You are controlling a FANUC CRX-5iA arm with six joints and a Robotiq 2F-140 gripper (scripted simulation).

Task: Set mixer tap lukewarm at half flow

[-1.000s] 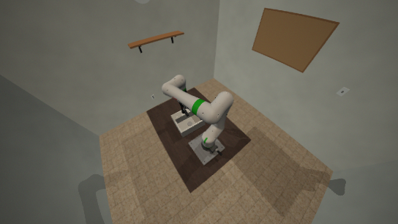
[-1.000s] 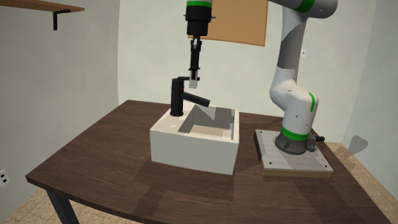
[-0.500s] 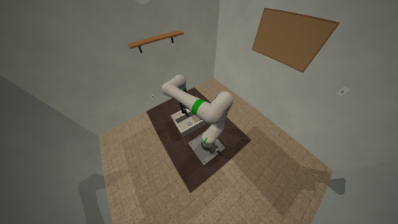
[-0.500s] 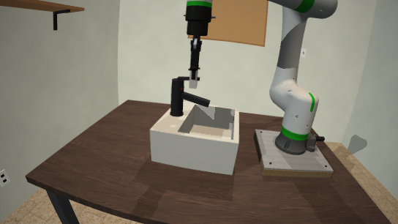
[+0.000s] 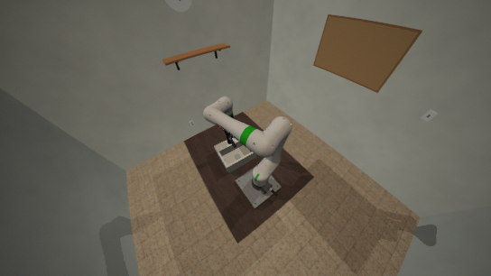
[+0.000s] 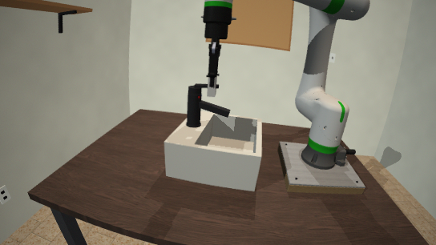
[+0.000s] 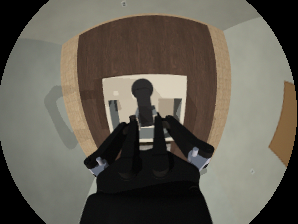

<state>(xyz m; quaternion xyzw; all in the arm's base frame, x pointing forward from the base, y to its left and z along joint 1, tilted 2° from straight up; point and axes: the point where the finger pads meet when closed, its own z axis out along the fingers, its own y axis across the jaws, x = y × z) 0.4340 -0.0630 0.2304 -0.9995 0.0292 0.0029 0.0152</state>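
Right now my hand is 2 cm short of the lever. Round my hand: black mixer tap 4 cm ahead, 5 cm below; white sink basin 6 cm behind, 2 cm to the left, 24 cm below.
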